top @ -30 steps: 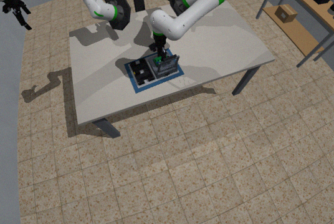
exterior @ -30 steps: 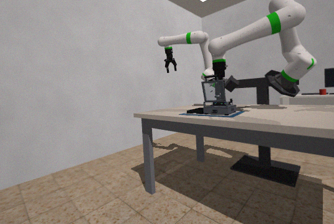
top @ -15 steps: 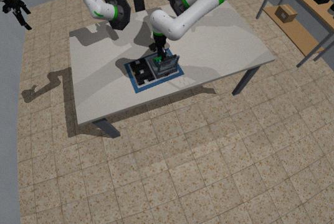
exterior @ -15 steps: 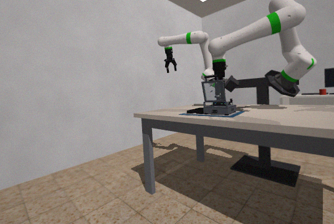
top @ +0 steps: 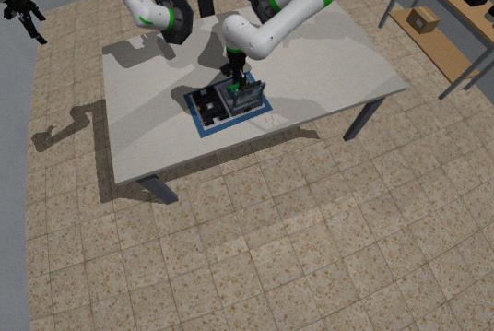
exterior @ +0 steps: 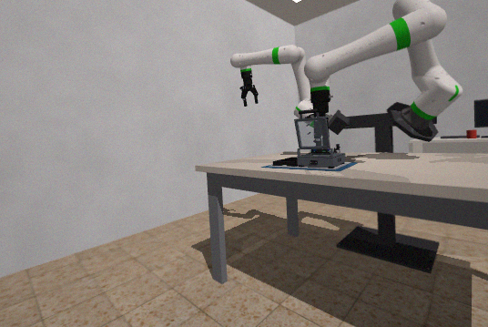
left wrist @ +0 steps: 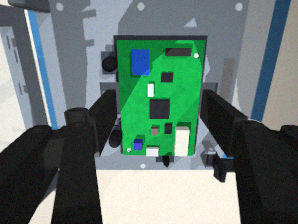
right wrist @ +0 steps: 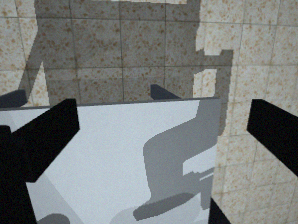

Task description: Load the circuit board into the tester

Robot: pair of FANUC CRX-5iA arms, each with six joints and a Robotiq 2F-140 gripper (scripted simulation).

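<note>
The green circuit board is 2 cm below my left hand. The rest, counted from my left hand: black tray (17 cm to the right, 8 cm below, 3 cm ahead); then black fitting (7 cm behind, 4 cm to the left, 1 cm below); then clear lid (12 cm ahead, 8 cm above, 3 cm to the left).
</note>
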